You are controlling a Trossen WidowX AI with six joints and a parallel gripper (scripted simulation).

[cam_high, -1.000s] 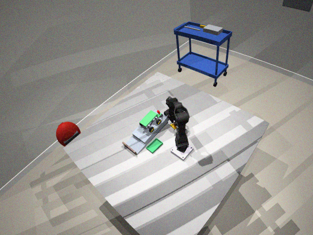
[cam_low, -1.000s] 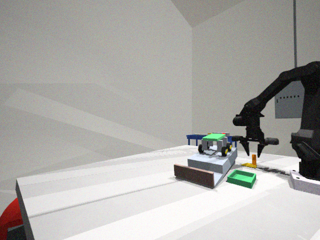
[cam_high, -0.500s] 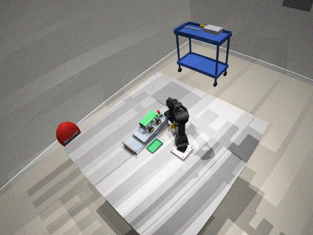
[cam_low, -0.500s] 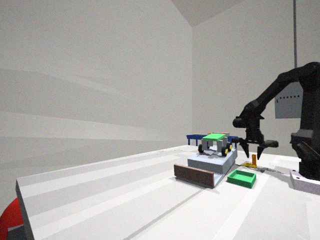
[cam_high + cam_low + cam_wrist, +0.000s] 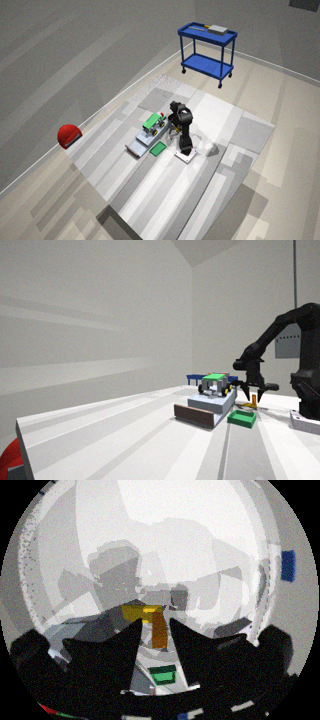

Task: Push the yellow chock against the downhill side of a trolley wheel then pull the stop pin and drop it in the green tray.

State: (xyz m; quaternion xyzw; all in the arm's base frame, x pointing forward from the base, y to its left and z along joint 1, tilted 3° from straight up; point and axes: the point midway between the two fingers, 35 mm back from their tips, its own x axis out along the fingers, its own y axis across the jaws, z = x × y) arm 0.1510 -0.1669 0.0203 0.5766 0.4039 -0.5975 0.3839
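Right now the red-headed stop pin is 130 mm ahead of my gripper tip and 100 mm above it. From my gripper tip the other things lie so: trolley: 170 mm ahead, 90 mm to the left, 80 mm above; then grey ramp: 170 mm ahead, 100 mm to the left, 20 mm above; then yellow chock: 20 mm ahead, 10 mm to the right, 10 mm below.
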